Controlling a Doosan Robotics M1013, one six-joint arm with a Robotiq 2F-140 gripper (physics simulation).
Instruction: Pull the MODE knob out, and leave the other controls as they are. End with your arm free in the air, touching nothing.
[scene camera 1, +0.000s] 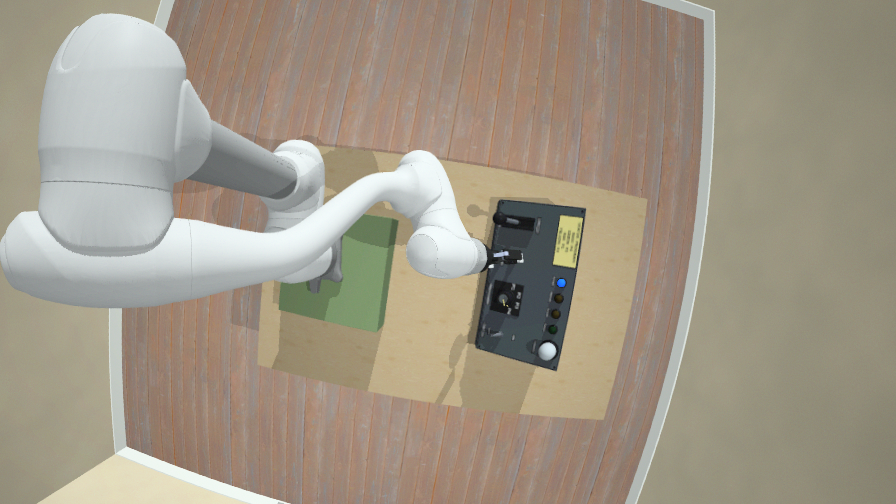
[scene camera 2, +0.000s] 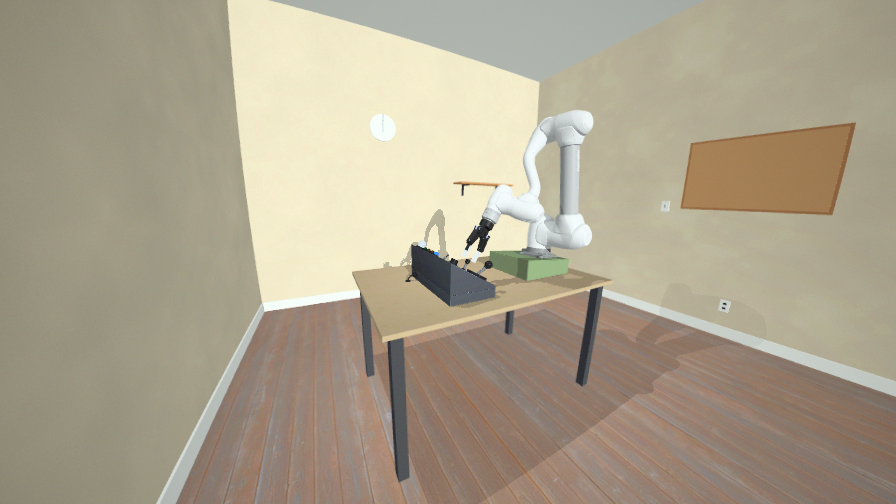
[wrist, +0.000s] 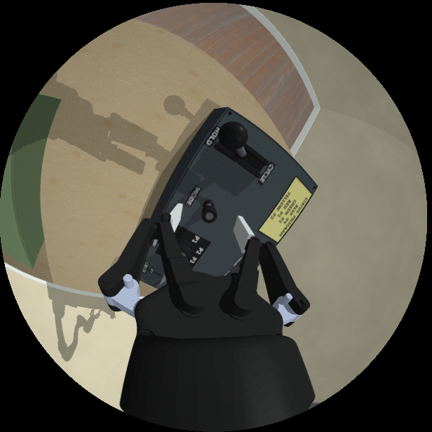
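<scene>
The MODE knob (scene camera 2: 467, 262) (wrist: 209, 214) is small, dark and round, and stands up from the sloped dark control panel (scene camera 1: 536, 313) (scene camera 2: 431, 273) (wrist: 220, 175) on a short stem, beside the MODE label. My gripper (scene camera 1: 511, 257) (scene camera 2: 470, 255) (wrist: 208, 217) is open, with nothing held. In the wrist view its pale fingertips stand apart on either side of the knob, with gaps between. In the scene camera 2 view the tips are just above the knob. The knob is hard to make out under the gripper in the scene camera 1 view.
A black ball lever (scene camera 1: 499, 218) (scene camera 2: 488, 265) (wrist: 233, 135) stands beside MODE at its HOLD end. On the other side is a rotary selector (scene camera 1: 503, 299). A blue lamp (scene camera 1: 561, 282) is lit; a white dome (scene camera 1: 546, 351) is at the corner. A green block (scene camera 1: 369, 282) (scene camera 2: 546, 268) carries the arm's base.
</scene>
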